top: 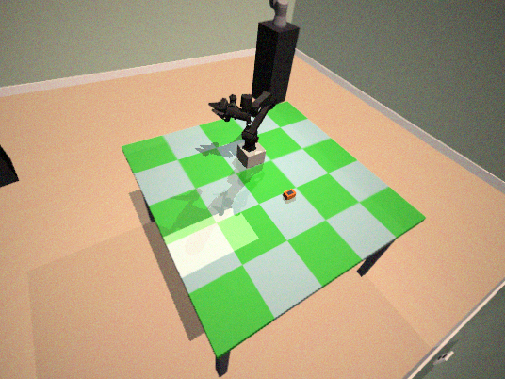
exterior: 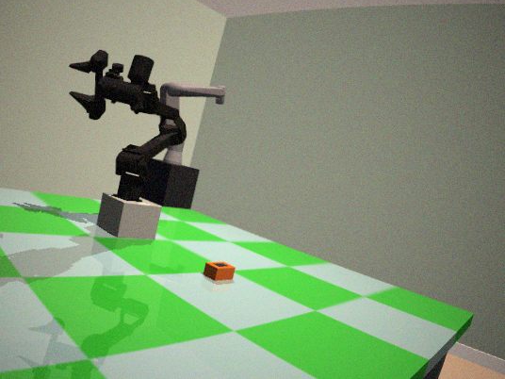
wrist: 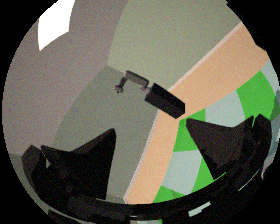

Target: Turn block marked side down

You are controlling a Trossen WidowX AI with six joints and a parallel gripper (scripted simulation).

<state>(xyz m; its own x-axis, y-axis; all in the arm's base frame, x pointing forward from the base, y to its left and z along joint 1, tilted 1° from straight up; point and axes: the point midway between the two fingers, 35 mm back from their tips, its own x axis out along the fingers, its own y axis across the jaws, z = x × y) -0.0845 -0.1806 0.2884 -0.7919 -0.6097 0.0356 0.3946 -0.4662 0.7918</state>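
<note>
The block lies 480 mm ahead of my gripper tip, 200 mm to the left of it and 360 mm below it.
</note>
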